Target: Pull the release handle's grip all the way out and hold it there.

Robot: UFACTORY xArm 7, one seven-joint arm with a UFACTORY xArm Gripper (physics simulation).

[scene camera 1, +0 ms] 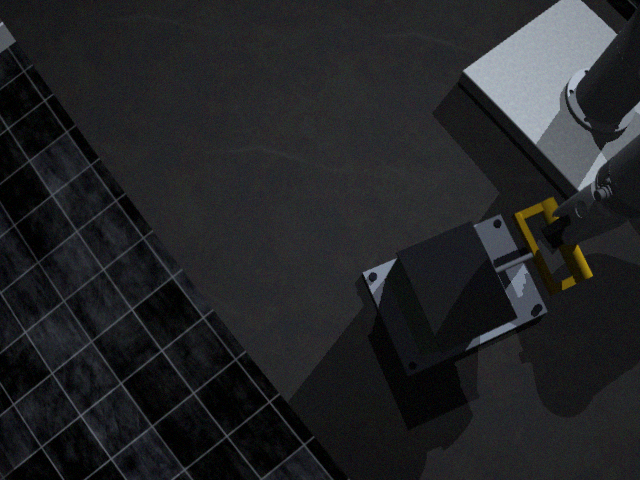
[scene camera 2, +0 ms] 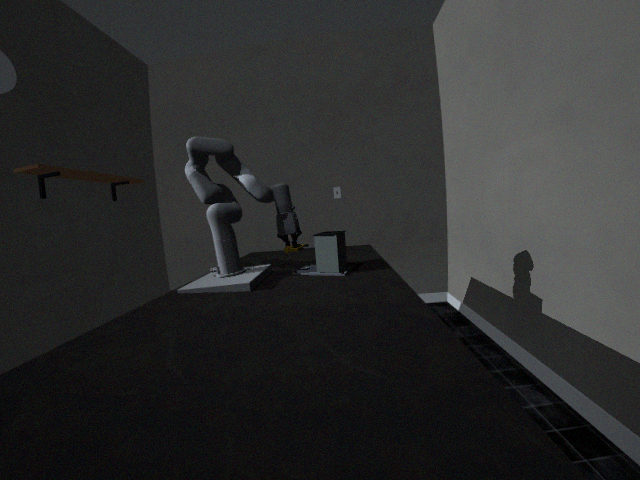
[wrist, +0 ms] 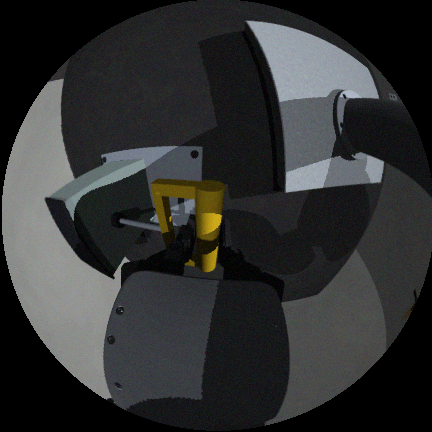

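The release handle's yellow grip [scene camera 1: 583, 261] [scene camera 2: 293, 249] [wrist: 209, 210] is a rectangular loop with a thick round bar on its outer side. A thin metal rod [scene camera 1: 514, 261] [wrist: 141, 224] joins it to the grey-green housing box [scene camera 1: 449, 273] [scene camera 2: 327, 253] [wrist: 107, 210]. A length of rod shows between the box and the loop. My gripper [scene camera 1: 560, 235] [scene camera 2: 291, 244] [wrist: 208, 226] is shut on the round bar of the grip, with one finger inside the loop and one outside. The fingertips are dark and partly hidden behind the bar in the wrist view.
The box stands on a light base plate [scene camera 1: 535, 311] [scene camera 2: 310, 270] [wrist: 172, 156] with dark bolts at its corners. The arm's white base block [scene camera 1: 527, 77] [scene camera 2: 222, 282] [wrist: 305, 75] is near the grip. A wooden shelf [scene camera 2: 82, 174] is on the left wall.
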